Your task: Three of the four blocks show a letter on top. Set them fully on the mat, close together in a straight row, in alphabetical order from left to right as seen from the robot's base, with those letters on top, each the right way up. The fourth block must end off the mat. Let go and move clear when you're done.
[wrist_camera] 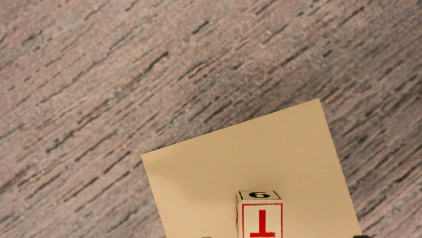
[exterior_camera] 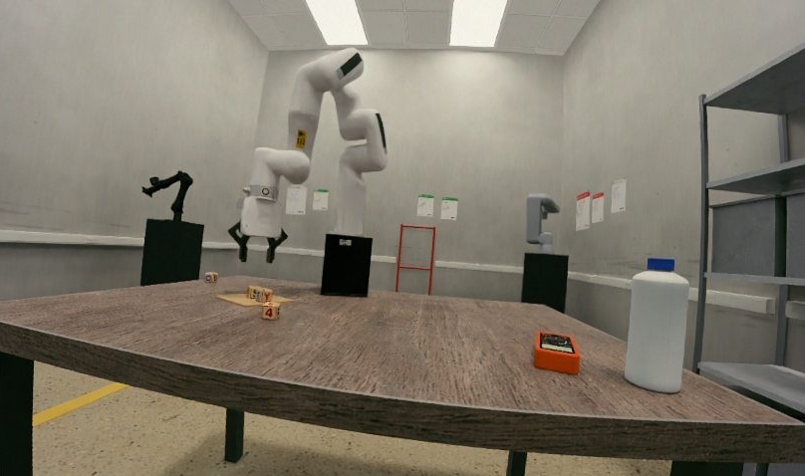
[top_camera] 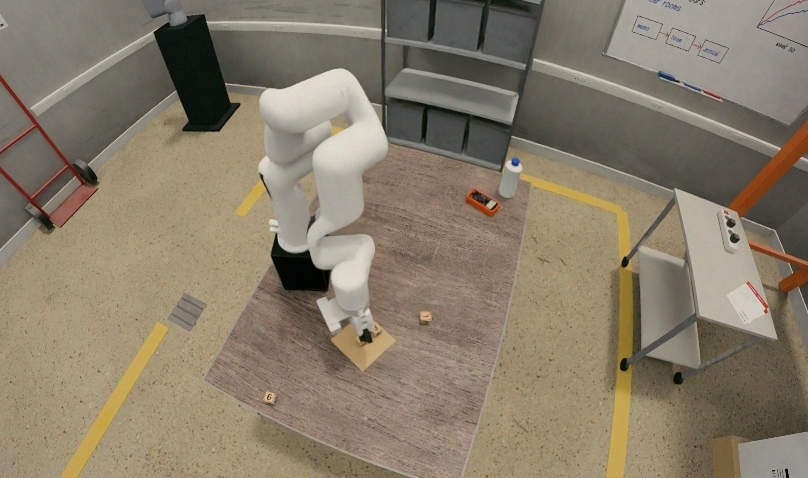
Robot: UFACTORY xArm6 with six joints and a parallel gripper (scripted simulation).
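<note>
My gripper is now 110 mm above the tan mat. Also, from my hand: white bottle (710 mm to the left, 450 mm ahead, 30 mm below).
</note>
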